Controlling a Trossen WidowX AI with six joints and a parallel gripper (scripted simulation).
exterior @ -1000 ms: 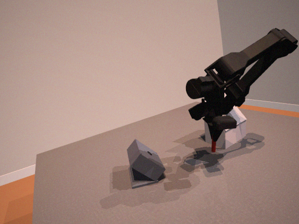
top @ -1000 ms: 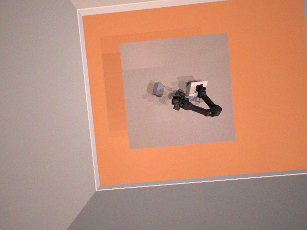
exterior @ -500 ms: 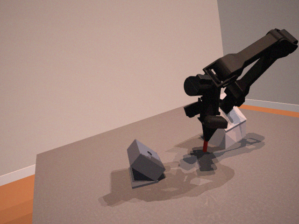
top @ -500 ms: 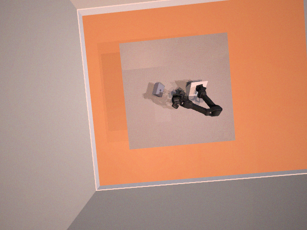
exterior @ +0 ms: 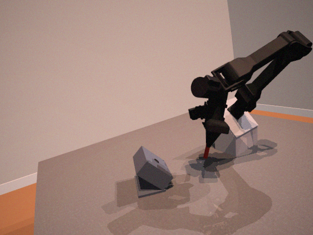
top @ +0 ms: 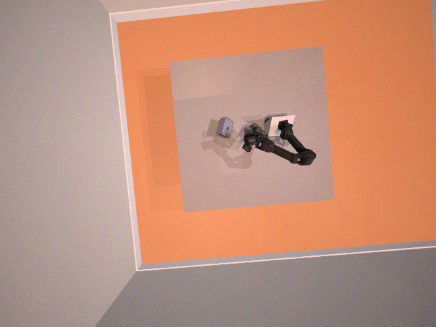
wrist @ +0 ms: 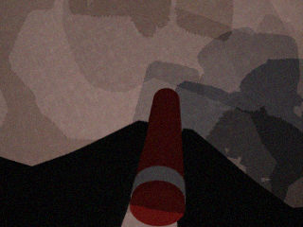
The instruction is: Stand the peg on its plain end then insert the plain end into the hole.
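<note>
My gripper tip is now 14 cm short of the sloped grey panel, 14 cm to the left of it and 5 cm above it. From my gripper tip the other things lie so: red peg (2 cm above); then base plate (16 cm ahead, 15 cm to the right, 12 cm below).
</note>
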